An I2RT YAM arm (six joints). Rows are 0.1 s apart.
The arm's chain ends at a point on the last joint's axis. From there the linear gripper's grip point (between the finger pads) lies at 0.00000 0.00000 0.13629 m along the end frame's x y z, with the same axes.
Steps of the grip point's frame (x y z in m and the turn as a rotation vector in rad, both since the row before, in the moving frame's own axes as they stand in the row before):
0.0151, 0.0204, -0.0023, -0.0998, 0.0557, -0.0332
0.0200, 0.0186, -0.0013, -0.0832, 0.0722, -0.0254
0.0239, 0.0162, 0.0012, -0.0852, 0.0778, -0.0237
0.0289, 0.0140, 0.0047, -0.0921, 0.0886, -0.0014
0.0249, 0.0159, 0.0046, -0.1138, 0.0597, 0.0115
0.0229, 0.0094, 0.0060, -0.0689, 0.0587, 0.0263
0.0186, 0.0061, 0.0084, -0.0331, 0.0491, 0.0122
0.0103, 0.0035, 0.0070, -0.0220, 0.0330, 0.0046
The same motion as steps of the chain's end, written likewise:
0.0073, 0.0070, -0.0014, -0.0998, 0.0557, -0.0332
0.0100, 0.0074, -0.0005, -0.0832, 0.0722, -0.0254
0.0132, 0.0047, 0.0021, -0.0852, 0.0778, -0.0237
0.0168, 0.0015, 0.0058, -0.0921, 0.0886, -0.0014
0.0169, 0.0004, 0.0057, -0.1138, 0.0597, 0.0115
0.0150, -0.0001, 0.0066, -0.0689, 0.0587, 0.0263
0.0119, 0.0016, 0.0086, -0.0331, 0.0491, 0.0122
0.0058, 0.0005, 0.0071, -0.0220, 0.0330, 0.0046

